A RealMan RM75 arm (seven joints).
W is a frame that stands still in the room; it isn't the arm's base.
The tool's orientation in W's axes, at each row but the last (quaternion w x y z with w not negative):
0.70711, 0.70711, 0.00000, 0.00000
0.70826, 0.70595, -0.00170, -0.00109
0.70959, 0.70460, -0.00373, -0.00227
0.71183, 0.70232, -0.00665, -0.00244
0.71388, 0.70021, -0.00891, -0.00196
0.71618, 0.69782, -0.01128, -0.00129
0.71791, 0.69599, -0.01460, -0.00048
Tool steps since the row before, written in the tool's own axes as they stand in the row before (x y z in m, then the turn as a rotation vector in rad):
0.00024, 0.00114, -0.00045, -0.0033, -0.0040, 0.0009
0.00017, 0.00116, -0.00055, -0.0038, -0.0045, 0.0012
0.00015, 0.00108, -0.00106, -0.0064, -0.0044, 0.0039
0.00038, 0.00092, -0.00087, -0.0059, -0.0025, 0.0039
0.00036, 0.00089, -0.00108, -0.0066, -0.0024, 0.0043
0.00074, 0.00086, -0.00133, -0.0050, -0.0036, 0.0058
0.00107, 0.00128, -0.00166, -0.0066, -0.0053, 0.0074
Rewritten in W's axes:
0.00024, 0.00045, 0.00114, -0.0033, -0.0009, -0.0040
0.00017, 0.00055, 0.00116, -0.0038, -0.0012, -0.0045
0.00016, 0.00107, 0.00107, -0.0064, -0.0039, -0.0044
0.00039, 0.00088, 0.00091, -0.0059, -0.0039, -0.0025
0.00037, 0.00109, 0.00087, -0.0066, -0.0042, -0.0024
0.00075, 0.00134, 0.00084, -0.0051, -0.0058, -0.0035
0.00108, 0.00168, 0.00125, -0.0067, -0.0074, -0.0052

